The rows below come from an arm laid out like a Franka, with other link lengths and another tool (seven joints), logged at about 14 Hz.
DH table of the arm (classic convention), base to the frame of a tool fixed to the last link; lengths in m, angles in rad. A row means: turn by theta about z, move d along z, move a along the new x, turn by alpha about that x. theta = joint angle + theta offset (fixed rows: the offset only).
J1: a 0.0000  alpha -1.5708  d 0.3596  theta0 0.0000
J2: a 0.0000  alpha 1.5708  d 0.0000  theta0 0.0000
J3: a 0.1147  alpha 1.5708  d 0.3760  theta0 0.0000
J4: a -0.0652  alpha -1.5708  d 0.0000  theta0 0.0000
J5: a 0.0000  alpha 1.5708  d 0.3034  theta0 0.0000
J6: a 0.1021  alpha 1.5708  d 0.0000  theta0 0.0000
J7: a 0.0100  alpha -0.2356  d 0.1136  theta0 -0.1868
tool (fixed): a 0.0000  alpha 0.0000  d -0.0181  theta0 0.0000
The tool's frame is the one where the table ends.
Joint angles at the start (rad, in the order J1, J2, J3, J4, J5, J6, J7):
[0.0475 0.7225 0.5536 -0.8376 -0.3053 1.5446 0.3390]
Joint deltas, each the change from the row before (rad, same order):
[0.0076 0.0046 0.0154 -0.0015 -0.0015 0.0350 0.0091]
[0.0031 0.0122 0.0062 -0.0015 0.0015 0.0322 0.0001]
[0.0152 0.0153 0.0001 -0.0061 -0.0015 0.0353 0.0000]
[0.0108 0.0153 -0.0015 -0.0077 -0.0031 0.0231 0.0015]
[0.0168 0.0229 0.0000 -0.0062 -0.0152 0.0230 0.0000]
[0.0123 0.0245 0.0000 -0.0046 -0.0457 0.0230 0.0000]
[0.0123 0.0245 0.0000 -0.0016 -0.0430 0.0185 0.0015]
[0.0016 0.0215 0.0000 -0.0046 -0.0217 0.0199 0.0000]
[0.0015 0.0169 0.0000 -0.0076 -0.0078 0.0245 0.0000]
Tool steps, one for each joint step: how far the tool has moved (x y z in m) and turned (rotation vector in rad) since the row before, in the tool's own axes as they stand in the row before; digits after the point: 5 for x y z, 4 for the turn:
[0.00302 -0.01145 -0.00441 0.0160 0.0317 -0.0022]
[0.00434 -0.00550 0.00399 0.0142 0.0198 -0.0019]
[0.00434 -0.01294 0.00770 0.0089 0.0164 -0.0118]
[0.00299 -0.00942 0.01070 0.0036 0.0022 -0.0087]
[0.00335 -0.01385 0.01516 -0.0044 -0.0001 -0.0180]
[0.00386 -0.00827 0.01683 -0.0339 0.0053 -0.0166]
[0.00326 -0.00876 0.01588 -0.0314 0.0034 -0.0159]
[0.00257 -0.00331 0.01552 -0.0124 -0.0003 -0.0065]
[0.00208 -0.00463 0.01227 0.0006 0.0035 -0.0048]

